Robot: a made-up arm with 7 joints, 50 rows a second.
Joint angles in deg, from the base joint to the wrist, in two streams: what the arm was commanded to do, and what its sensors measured. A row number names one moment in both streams.
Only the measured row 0 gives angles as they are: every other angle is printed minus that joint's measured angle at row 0.
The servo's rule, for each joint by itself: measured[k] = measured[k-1] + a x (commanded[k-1-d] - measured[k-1]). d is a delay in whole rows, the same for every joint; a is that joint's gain. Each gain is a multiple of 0.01, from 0.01 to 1. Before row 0 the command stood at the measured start. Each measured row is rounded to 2 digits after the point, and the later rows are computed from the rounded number. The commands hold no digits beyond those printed.
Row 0, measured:
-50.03, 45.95, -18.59, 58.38, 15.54, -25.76, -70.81
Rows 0 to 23, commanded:
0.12, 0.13, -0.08, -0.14, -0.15, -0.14, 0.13
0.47, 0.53, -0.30, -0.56, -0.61, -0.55, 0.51
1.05, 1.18, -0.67, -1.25, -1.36, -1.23, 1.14
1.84, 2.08, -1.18, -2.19, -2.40, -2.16, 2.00
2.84, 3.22, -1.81, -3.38, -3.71, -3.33, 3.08
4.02, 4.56, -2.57, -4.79, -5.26, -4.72, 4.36
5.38, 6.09, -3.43, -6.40, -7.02, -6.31, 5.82
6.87, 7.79, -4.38, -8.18, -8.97, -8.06, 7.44
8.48, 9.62, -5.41, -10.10, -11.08, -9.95, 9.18
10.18, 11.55, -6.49, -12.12, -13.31, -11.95, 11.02
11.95, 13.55, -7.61, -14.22, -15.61, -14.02, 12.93
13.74, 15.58, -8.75, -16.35, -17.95, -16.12, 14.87
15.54, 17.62, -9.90, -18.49, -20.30, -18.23, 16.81
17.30, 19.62, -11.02, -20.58, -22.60, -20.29, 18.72
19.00, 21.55, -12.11, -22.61, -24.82, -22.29, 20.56
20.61, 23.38, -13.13, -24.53, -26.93, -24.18, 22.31
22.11, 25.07, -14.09, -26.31, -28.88, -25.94, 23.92
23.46, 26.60, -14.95, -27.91, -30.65, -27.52, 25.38
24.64, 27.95, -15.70, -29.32, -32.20, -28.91, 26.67
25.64, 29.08, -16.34, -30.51, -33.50, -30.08, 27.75
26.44, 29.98, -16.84, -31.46, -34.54, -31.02, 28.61
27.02, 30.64, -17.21, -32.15, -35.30, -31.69, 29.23
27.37, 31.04, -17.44, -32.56, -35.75, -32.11, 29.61
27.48, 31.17, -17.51, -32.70, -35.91, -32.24, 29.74
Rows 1 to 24, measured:
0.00, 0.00, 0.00, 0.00, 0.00, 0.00, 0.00
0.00, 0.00, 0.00, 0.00, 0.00, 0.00, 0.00
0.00, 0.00, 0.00, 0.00, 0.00, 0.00, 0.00
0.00, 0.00, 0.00, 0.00, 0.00, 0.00, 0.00
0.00, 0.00, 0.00, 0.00, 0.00, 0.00, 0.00
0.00, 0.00, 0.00, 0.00, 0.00, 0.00, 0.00
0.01, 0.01, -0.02, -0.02, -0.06, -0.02, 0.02
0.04, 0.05, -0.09, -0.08, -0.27, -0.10, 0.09
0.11, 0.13, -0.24, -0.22, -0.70, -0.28, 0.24
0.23, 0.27, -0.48, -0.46, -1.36, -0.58, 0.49
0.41, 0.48, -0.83, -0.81, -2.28, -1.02, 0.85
0.66, 0.77, -1.28, -1.29, -3.44, -1.61, 1.34
0.99, 1.14, -1.84, -1.90, -4.84, -2.36, 1.97
1.40, 1.61, -2.50, -2.65, -6.45, -3.27, 2.74
1.90, 2.17, -3.26, -3.54, -8.26, -4.34, 3.64
2.48, 2.83, -4.10, -4.57, -10.23, -5.56, 4.67
3.14, 3.58, -5.01, -5.73, -12.33, -6.91, 5.83
3.88, 4.42, -5.98, -7.00, -14.52, -8.38, 7.10
4.70, 5.34, -7.00, -8.38, -16.77, -9.96, 8.46
5.58, 6.34, -8.05, -9.84, -19.04, -11.61, 9.90
6.52, 7.40, -9.11, -11.37, -21.29, -13.32, 11.39
7.51, 8.52, -10.16, -12.95, -23.49, -15.06, 12.92
8.53, 9.68, -11.18, -14.55, -25.59, -16.80, 14.46
9.58, 10.86, -12.16, -16.15, -27.56, -18.52, 15.99
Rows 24 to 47, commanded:
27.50, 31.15, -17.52, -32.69, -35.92, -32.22, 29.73
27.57, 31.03, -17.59, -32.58, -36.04, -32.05, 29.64
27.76, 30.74, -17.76, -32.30, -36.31, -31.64, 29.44
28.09, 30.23, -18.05, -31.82, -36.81, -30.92, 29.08
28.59, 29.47, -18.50, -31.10, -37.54, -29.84, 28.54
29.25, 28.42, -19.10, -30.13, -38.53, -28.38, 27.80
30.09, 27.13, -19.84, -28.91, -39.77, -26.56, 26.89
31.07, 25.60, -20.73, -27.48, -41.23, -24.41, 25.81
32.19, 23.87, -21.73, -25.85, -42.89, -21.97, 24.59
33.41, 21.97, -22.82, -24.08, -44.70, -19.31, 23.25
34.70, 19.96, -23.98, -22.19, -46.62, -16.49, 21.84
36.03, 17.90, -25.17, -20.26, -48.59, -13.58, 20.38
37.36, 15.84, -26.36, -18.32, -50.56, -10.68, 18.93
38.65, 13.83, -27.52, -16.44, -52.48, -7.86, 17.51
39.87, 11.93, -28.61, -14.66, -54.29, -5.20, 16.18
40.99, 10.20, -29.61, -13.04, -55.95, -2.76, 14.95
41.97, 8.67, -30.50, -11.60, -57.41, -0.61, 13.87
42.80, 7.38, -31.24, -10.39, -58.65, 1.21, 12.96
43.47, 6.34, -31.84, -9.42, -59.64, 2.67, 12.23
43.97, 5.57, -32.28, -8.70, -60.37, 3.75, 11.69
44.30, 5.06, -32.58, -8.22, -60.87, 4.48, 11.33
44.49, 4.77, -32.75, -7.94, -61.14, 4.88, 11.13
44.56, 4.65, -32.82, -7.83, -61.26, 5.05, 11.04
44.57, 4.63, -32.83, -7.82, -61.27, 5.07, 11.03
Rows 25 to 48, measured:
10.63, 12.06, -13.08, -17.73, -29.37, -20.18, 17.49
11.68, 13.25, -13.93, -19.26, -30.98, -21.76, 18.93
12.71, 14.42, -14.69, -20.72, -32.37, -23.24, 20.29
13.71, 15.56, -15.35, -22.09, -33.51, -24.59, 21.54
14.67, 16.64, -15.89, -23.35, -34.38, -25.79, 22.67
15.57, 17.66, -16.31, -24.47, -34.98, -26.82, 23.66
16.41, 18.60, -16.62, -25.46, -35.35, -27.68, 24.51
17.19, 19.47, -16.87, -26.31, -35.62, -28.38, 25.23
17.93, 20.26, -17.10, -27.03, -35.89, -28.90, 25.82
18.64, 20.96, -17.35, -27.60, -36.25, -29.22, 26.28
19.34, 21.56, -17.65, -28.02, -36.75, -29.32, 26.60
20.03, 22.04, -18.03, -28.27, -37.44, -29.17, 26.77
20.73, 22.40, -18.50, -28.35, -38.35, -28.75, 26.79
21.45, 22.62, -19.08, -28.25, -39.47, -28.06, 26.65
22.20, 22.71, -19.77, -27.96, -40.80, -27.09, 26.36
22.98, 22.66, -20.56, -27.49, -42.32, -25.85, 25.92
23.80, 22.47, -21.45, -26.85, -44.00, -24.35, 25.35
24.66, 22.15, -22.42, -26.06, -45.79, -22.63, 24.65
25.55, 21.71, -23.44, -25.13, -47.65, -20.72, 23.85
26.47, 21.16, -24.50, -24.09, -49.53, -18.66, 22.96
27.41, 20.51, -25.57, -22.96, -51.39, -16.51, 22.01
28.36, 19.79, -26.62, -21.77, -53.17, -14.31, 21.02
29.31, 19.01, -27.63, -20.55, -54.82, -12.12, 20.02
30.25, 18.20, -28.57, -19.33, -56.31, -9.99, 19.03

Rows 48 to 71, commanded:
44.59, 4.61, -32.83, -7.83, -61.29, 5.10, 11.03
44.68, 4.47, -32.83, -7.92, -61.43, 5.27, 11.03
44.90, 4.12, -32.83, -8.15, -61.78, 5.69, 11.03
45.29, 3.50, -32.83, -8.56, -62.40, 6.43, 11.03
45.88, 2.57, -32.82, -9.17, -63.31, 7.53, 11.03
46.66, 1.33, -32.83, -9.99, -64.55, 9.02, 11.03
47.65, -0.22, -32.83, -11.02, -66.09, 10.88, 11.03
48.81, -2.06, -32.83, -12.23, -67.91, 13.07, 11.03
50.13, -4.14, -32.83, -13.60, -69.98, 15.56, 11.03
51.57, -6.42, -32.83, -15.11, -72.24, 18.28, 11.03
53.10, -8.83, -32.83, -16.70, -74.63, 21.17, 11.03
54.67, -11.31, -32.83, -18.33, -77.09, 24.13, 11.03
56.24, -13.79, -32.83, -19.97, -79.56, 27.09, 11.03
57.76, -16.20, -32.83, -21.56, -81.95, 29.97, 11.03
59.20, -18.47, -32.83, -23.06, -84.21, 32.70, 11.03
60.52, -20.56, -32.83, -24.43, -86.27, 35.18, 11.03
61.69, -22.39, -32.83, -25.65, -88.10, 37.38, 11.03
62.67, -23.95, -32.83, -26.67, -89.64, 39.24, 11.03
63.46, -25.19, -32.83, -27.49, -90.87, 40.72, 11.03
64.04, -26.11, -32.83, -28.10, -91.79, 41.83, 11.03
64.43, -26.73, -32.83, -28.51, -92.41, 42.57, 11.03
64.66, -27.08, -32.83, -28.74, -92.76, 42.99, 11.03
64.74, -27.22, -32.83, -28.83, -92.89, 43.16, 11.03
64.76, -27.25, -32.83, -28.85, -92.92, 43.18, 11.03
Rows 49 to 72, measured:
31.18, 17.37, -29.42, -18.14, -57.61, -7.96, 18.08
32.08, 16.54, -30.16, -17.01, -58.69, -6.09, 17.19
32.94, 15.74, -30.79, -15.96, -59.54, -4.40, 16.37
33.75, 14.97, -31.30, -15.00, -60.16, -2.92, 15.64
34.51, 14.25, -31.70, -14.14, -60.59, -1.64, 15.00
35.21, 13.58, -31.99, -13.38, -60.86, -0.57, 14.44
35.87, 12.95, -32.21, -12.71, -61.03, 0.34, 13.96
36.49, 12.36, -32.37, -12.14, -61.19, 1.13, 13.55
37.08, 11.78, -32.49, -11.66, -61.42, 1.86, 13.20
37.65, 11.20, -32.58, -11.29, -61.80, 2.59, 12.90
38.23, 10.60, -32.64, -11.04, -62.39, 3.38, 12.64
38.82, 9.95, -32.69, -10.91, -63.23, 4.28, 12.41
39.44, 9.24, -32.73, -10.92, -64.35, 5.34, 12.22
40.10, 8.45, -32.76, -11.08, -65.74, 6.58, 12.05
40.80, 7.57, -32.78, -11.38, -67.39, 8.02, 11.91
41.55, 6.59, -32.79, -11.83, -69.28, 9.66, 11.79
42.36, 5.51, -32.80, -12.41, -71.37, 11.50, 11.68
43.22, 4.33, -32.81, -13.12, -73.60, 13.52, 11.59
44.13, 3.06, -32.82, -13.94, -75.92, 15.69, 11.51
45.08, 1.71, -32.82, -14.85, -78.27, 17.97, 11.44
46.07, 0.30, -32.82, -15.84, -80.59, 20.33, 11.38
47.08, -1.16, -32.82, -16.87, -82.81, 22.71, 11.33
48.10, -2.65, -32.82, -17.92, -84.87, 25.06, 11.29
49.12, -4.14, -32.82, -18.97, -86.73, 27.33, 11.25

